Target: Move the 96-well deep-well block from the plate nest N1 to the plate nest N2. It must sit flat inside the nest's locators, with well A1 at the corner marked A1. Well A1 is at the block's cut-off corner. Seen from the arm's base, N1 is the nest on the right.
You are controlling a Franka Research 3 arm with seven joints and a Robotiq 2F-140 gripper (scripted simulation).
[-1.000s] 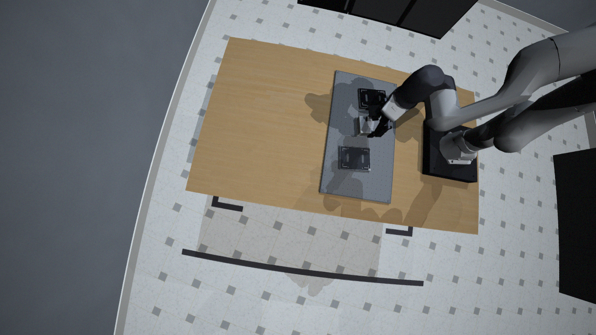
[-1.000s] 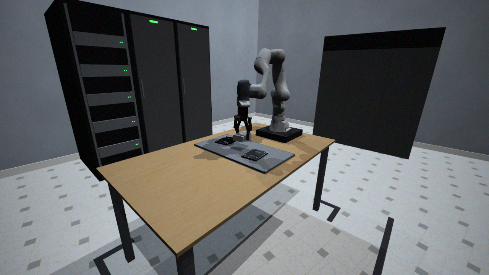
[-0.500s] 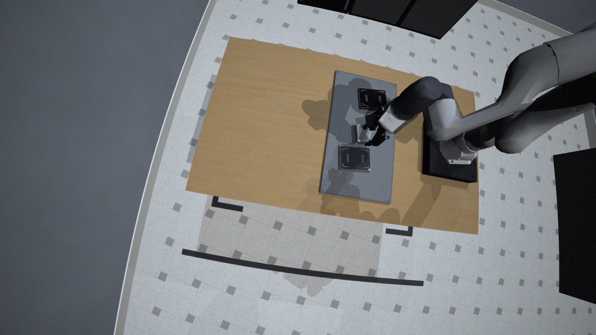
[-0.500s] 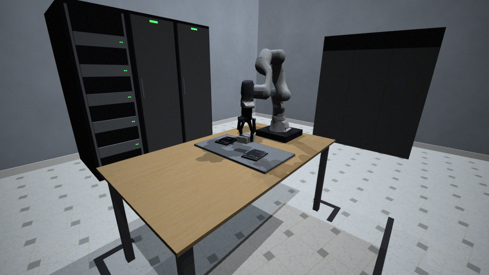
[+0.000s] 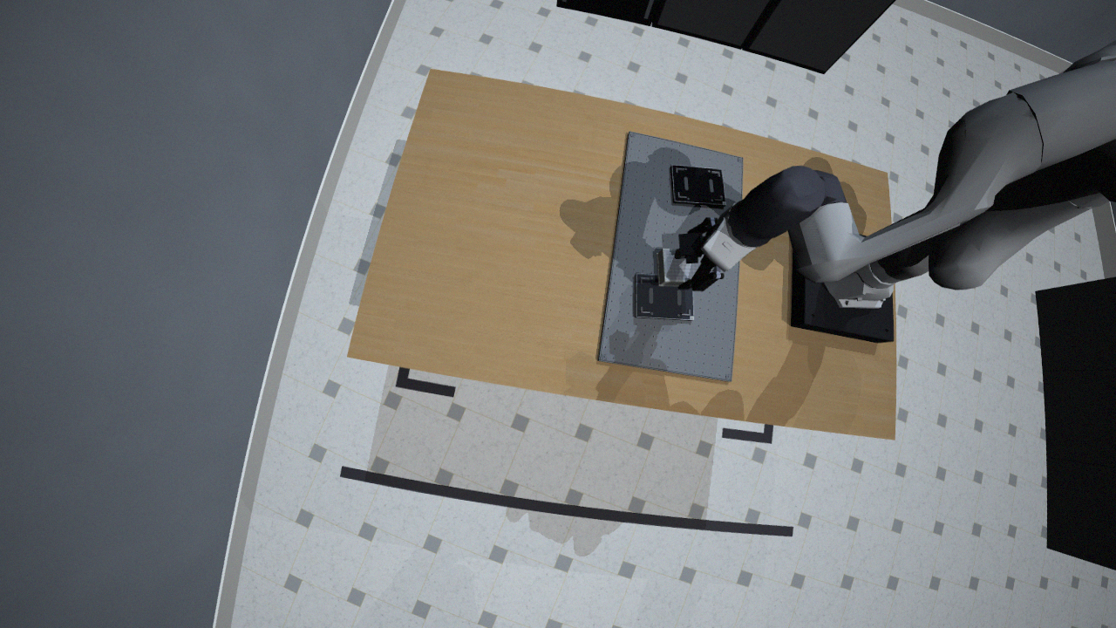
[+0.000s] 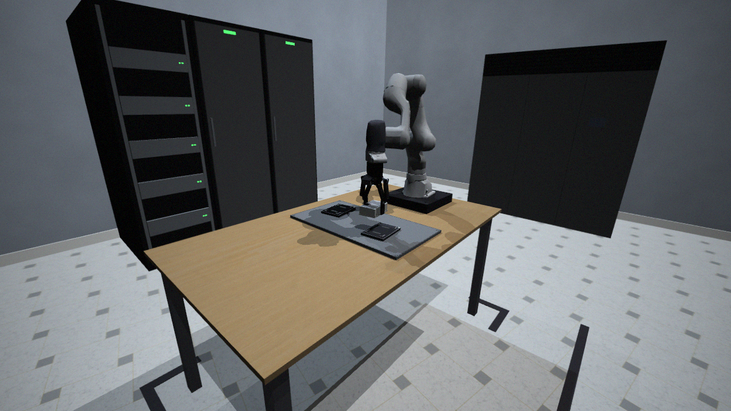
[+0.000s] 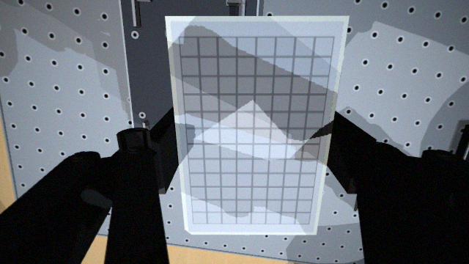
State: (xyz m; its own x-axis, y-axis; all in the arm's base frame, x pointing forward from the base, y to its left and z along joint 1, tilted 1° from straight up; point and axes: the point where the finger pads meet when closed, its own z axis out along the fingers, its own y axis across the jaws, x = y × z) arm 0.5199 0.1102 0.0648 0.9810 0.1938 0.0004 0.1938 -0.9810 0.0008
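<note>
My gripper is now 10 mm short of the nest N2, 60 mm to the right of it and 100 mm above it. Also, from my hand: translucent deep-well block: 10 mm below; then black nest N1: 50 mm behind, 310 mm to the right, 100 mm below.
</note>
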